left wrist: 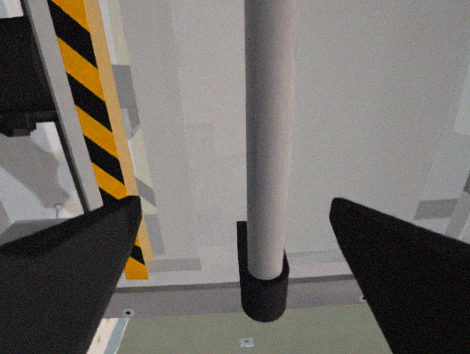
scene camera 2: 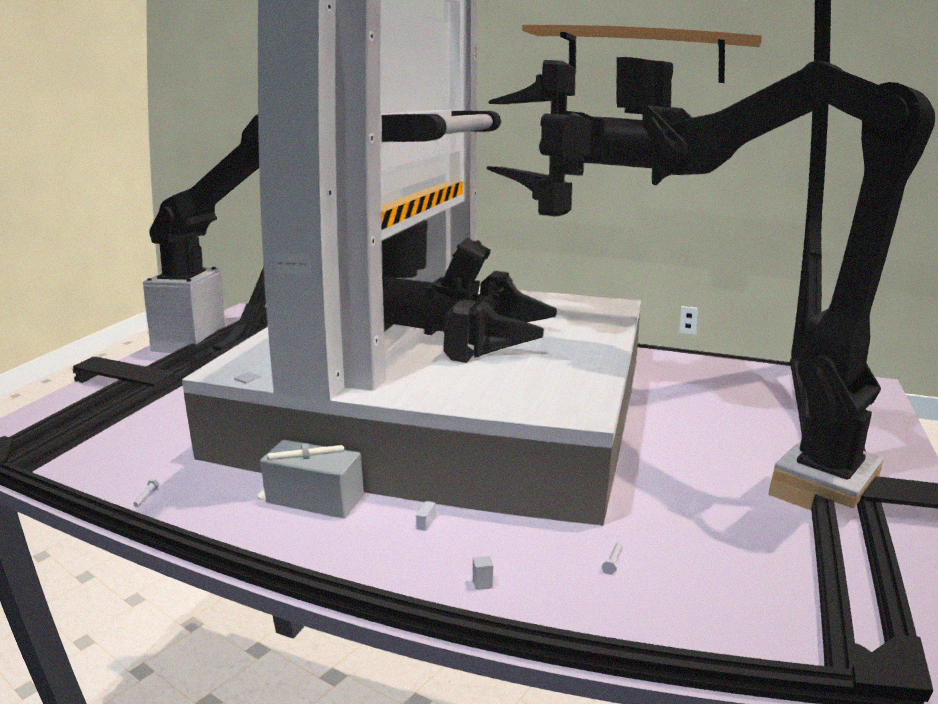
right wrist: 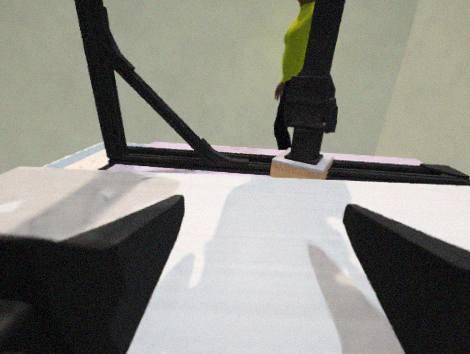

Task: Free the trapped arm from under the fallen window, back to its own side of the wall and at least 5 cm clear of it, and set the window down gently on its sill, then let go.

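Frame: origin at the left arm's base, x ahead, y left, z up, level; metres.
Where they show: left gripper, between the fingertips: [left wrist: 237, 207] [scene camera 2: 488, 134]; right gripper, between the fingertips: [scene camera 2: 550, 322] [right wrist: 263, 207]; left arm's base, origin of its link: [scene camera 2: 831, 460] [right wrist: 303, 157]; right arm's base, origin of its link: [scene camera 2: 181, 274].
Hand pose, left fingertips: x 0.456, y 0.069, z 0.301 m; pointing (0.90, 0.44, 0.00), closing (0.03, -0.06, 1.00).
Note:
Things, the pixels of their top centre, and the offset from my left fingertips. "pt": a spot on its surface instead.
- window, a spot on its surface: [left wrist: 350, 125] pt dx +0.047, dy +0.045, dz +0.074 m
- striped bottom rail, a spot on its surface: [left wrist: 100, 120] pt dx +0.042, dy +0.053, dz -0.077 m
- pale bar handle, a spot on its surface: [left wrist: 270, 125] [scene camera 2: 475, 124] pt dx -0.009, dy +0.032, dz +0.014 m
The window [scene camera 2: 420, 68] [left wrist: 350, 125] is a clear pane between grey posts, with a striped bottom rail [scene camera 2: 422, 204] [left wrist: 100, 120] and a pale bar handle [scene camera 2: 469, 122] [left wrist: 270, 125] on black mounts. My left gripper [scene camera 2: 490, 134] [left wrist: 237, 207] is open and empty, one finger above and one below the handle's level. The handle lies between its fingertips in the left wrist view, touching neither. My right gripper [scene camera 2: 549, 321] [right wrist: 263, 207] is open and empty, low over the white platform [scene camera 2: 575, 401] [right wrist: 270, 300]. Its arm passes through the opening under the striped rail; any contact there is hidden.
A grey post [scene camera 2: 297, 227] stands in front of the opening. A grey block [scene camera 2: 310, 481] with a pale stick on it stands before the platform. Small blocks [scene camera 2: 482, 572] and bolts [scene camera 2: 613, 557] lie on the table. A person [right wrist: 297, 45] stands behind the left arm's base.

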